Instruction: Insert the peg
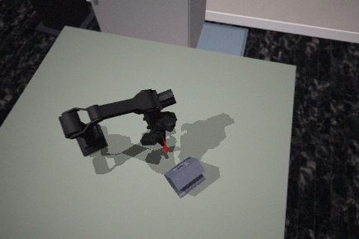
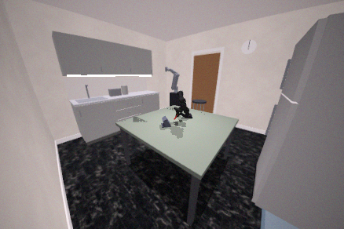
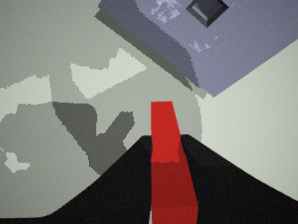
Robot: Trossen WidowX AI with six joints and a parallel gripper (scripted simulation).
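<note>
Now: the red peg 30 mm below my hand, 10 mm to the right of it and 10 mm ahead of it.
</note>
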